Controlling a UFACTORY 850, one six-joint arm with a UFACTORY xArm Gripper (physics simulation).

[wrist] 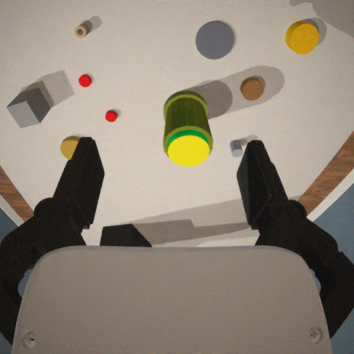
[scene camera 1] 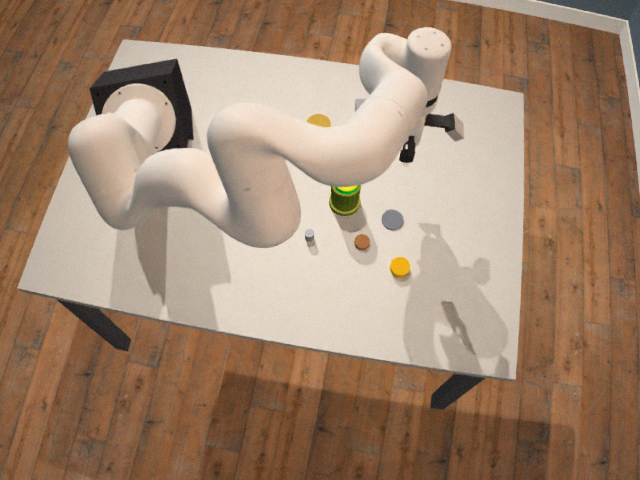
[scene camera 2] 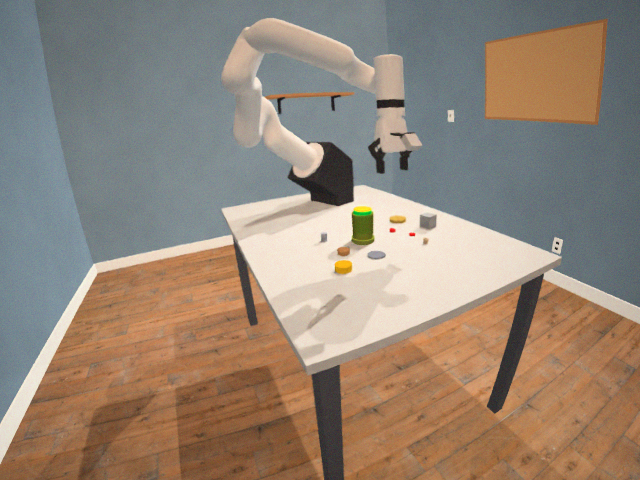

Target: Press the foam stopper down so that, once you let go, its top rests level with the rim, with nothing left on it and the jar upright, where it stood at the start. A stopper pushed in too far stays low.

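Note:
The olive-green ribbed jar (scene camera 1: 344, 203) (scene camera 2: 362, 227) (wrist: 186, 116) stands upright on the table (scene camera 1: 268, 310) (scene camera 2: 439, 289). The foam stopper (scene camera 1: 346, 188) (scene camera 2: 362, 209) (wrist: 188, 150), with a bright yellow top and a green side, sits in its mouth. A green band of its side shows above the rim in the scene camera 2 and wrist views, so its top stands above the rim. Nothing rests on it. The arm partly covers the stopper in the scene camera 1 view. My gripper (scene camera 2: 392, 169) (wrist: 171, 155) is open and empty, high above the table and apart from the jar.
Around the jar lie a small grey cylinder (scene camera 1: 309, 235) (wrist: 236, 148), a brown disc (scene camera 1: 361, 241) (wrist: 252, 88), a blue-grey disc (scene camera 1: 392, 219), an orange-yellow disc (scene camera 1: 400, 267), a mustard disc (scene camera 2: 397, 219), two red discs (wrist: 85, 80) (wrist: 111, 116), a grey block (scene camera 2: 428, 221) and a tan ring (scene camera 2: 425, 240).

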